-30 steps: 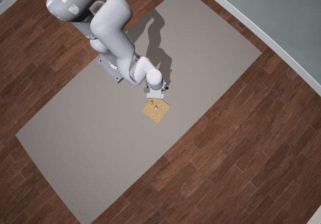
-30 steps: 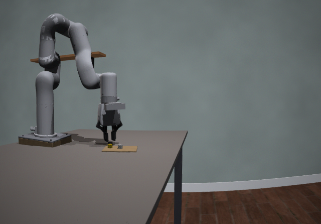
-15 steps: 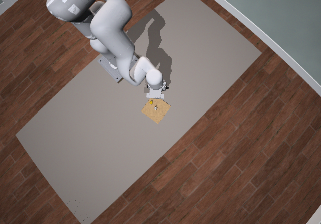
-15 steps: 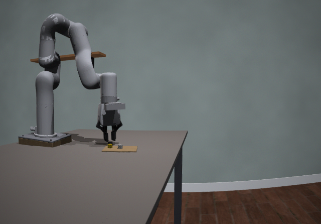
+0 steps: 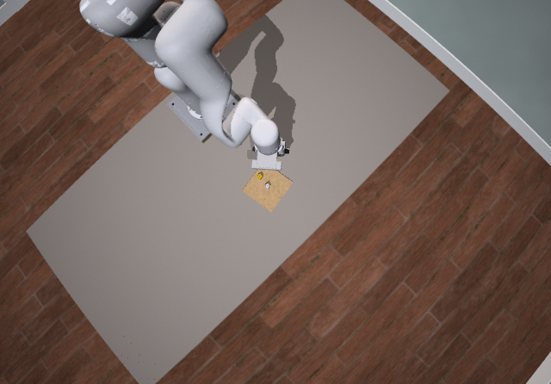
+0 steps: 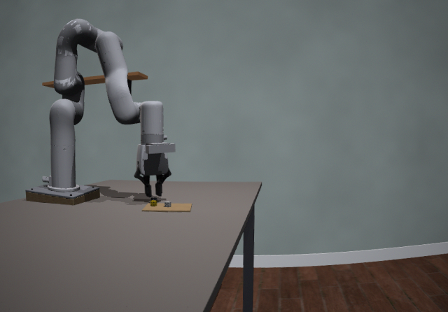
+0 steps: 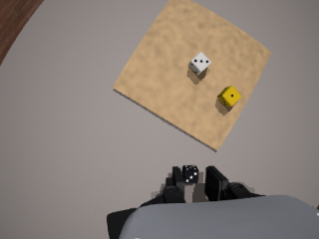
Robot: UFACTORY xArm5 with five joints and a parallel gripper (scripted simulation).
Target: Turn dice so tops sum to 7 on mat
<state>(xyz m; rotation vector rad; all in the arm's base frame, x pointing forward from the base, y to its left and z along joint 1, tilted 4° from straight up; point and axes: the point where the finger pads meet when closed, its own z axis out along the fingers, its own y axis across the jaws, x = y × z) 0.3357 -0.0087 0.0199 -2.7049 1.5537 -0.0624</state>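
Right now my hand is 3 cm above the black die. The rest, counted from my hand: white die (6 cm ahead, 11 cm to the right, 3 cm below); then yellow die (1 cm ahead, 9 cm to the right, 3 cm below); then tan mat (6 cm ahead, 11 cm to the right, 4 cm below).
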